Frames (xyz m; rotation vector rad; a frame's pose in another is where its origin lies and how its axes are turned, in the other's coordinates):
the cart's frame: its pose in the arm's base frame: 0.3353 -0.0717 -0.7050 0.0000 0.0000 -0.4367
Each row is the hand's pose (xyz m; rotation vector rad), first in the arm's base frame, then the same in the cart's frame.
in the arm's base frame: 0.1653 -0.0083 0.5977 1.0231 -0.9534 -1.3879
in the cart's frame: -0.1809 -0.0145 1.3027 1.1505 -0.6769 -1.0231
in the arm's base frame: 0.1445 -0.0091 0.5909 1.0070 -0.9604 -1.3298
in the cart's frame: -0.1994 -0.0240 1.2959 1.1397 -0.6884 -0.9642
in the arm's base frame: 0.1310 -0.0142 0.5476 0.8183 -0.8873 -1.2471
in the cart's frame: -0.2094 -0.0343 1.2526 0.9521 -0.6619 -0.8635
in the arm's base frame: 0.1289 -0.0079 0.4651 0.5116 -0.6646 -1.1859
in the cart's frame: -0.2140 -0.0295 1.1701 0.6202 -0.5186 -0.7745
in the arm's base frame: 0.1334 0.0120 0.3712 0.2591 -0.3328 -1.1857
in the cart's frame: -0.2184 -0.0095 1.0762 0.3135 -0.2593 -0.7553
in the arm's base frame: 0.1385 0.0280 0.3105 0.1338 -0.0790 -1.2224
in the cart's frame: -0.2205 0.0071 1.0155 0.1423 -0.0464 -0.7866
